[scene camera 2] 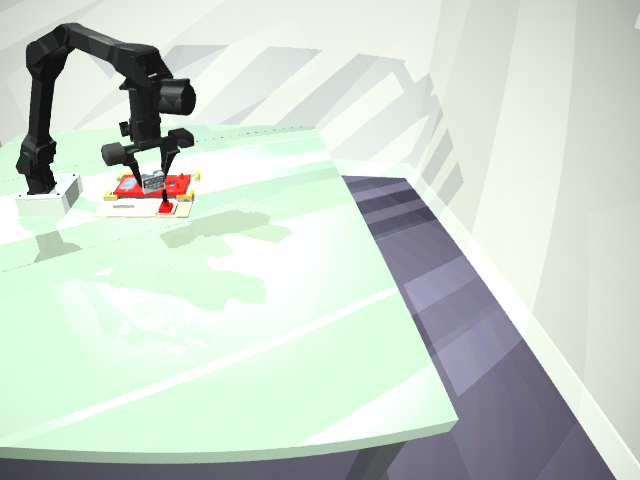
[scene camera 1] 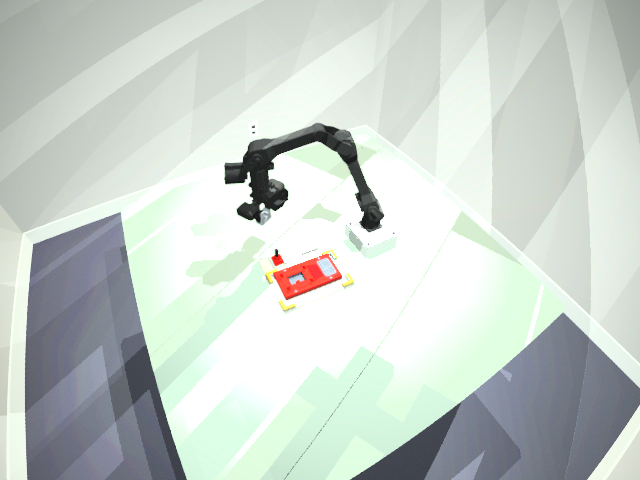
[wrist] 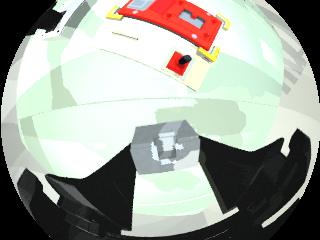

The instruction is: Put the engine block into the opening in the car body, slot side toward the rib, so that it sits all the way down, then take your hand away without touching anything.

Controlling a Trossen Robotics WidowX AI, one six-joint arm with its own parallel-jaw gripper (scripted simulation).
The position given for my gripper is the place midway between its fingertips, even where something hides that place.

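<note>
My gripper [scene camera 2: 152, 183] [scene camera 1: 263, 217] [wrist: 163, 143]: holding a grey engine block.
</note>
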